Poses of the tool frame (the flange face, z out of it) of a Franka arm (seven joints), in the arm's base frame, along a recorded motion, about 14 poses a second.
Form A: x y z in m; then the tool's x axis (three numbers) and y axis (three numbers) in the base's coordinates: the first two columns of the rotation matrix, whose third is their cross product.
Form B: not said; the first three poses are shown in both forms.
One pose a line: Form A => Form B
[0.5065 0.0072 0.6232 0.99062 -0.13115 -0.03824 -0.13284 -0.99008 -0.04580] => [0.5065 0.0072 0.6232 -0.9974 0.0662 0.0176 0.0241]
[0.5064 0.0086 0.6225 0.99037 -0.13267 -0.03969 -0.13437 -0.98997 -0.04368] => [0.5064 0.0086 0.6225 -0.9973 0.0669 0.0183 0.0231]
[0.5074 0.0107 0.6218 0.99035 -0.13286 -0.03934 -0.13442 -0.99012 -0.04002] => [0.5074 0.0107 0.6218 -0.9974 0.0670 0.0183 0.0213]
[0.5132 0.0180 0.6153 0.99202 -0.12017 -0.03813 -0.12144 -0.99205 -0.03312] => [0.5132 0.0180 0.6153 -0.9978 0.0605 0.0180 0.0177]
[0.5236 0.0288 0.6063 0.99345 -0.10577 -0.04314 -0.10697 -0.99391 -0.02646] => [0.5236 0.0288 0.6063 -0.9983 0.0533 0.0208 0.0144]
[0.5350 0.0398 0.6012 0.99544 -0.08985 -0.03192 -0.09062 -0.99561 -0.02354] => [0.5350 0.0398 0.6012 -0.9988 0.0452 0.0154 0.0125]
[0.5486 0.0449 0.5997 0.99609 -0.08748 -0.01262 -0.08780 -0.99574 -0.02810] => [0.5486 0.0449 0.5997 -0.9989 0.0439 0.0057 0.0143]
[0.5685 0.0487 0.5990 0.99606 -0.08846 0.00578 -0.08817 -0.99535 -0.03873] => [0.5685 0.0487 0.5990 -0.9988 0.0442 -0.0037 0.0192]
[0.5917 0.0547 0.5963 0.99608 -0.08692 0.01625 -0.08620 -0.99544 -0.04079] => [0.5917 0.0547 0.5963 -0.9988 0.0433 -0.0090 0.0200]
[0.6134 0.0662 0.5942 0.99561 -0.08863 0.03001 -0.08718 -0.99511 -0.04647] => [0.6134 0.0662 0.5942 -0.9986 0.0440 -0.0160 0.0226]
